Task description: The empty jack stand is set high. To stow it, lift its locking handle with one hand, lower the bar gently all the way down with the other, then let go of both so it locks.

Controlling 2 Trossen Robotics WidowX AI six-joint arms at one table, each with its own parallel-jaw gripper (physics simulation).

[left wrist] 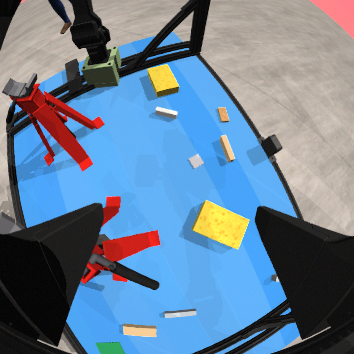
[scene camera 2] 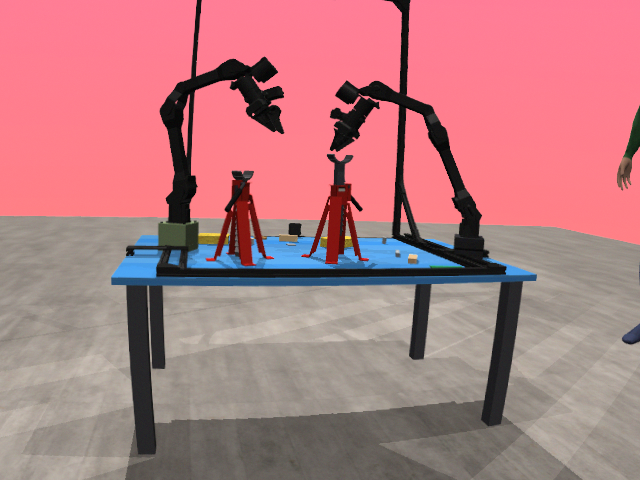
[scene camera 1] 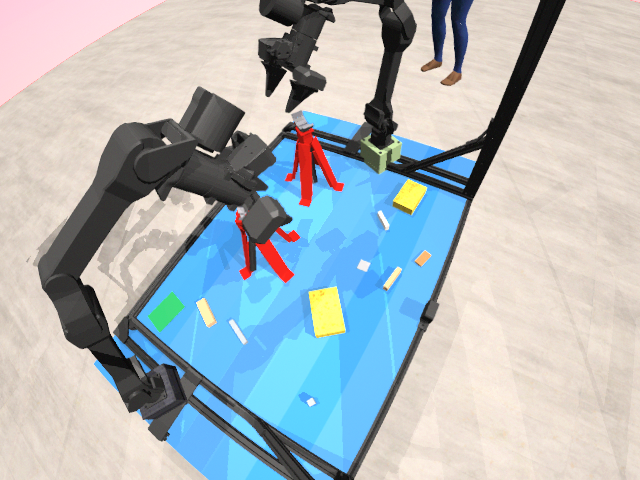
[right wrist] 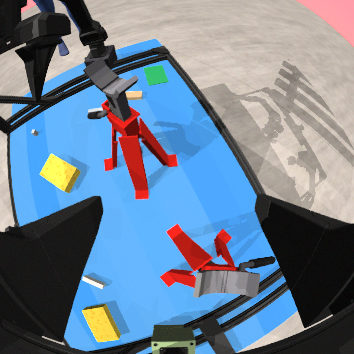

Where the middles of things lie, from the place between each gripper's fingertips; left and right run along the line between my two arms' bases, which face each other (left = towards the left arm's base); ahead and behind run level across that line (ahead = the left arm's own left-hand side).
I see the green tile (scene camera 1: 171, 306) 34 cm to the left of my left hand, 34 cm below it and 27 cm ahead of it.
I see the green tile 100 mm ahead of my right hand, 520 mm to the left of it and 380 mm below it.
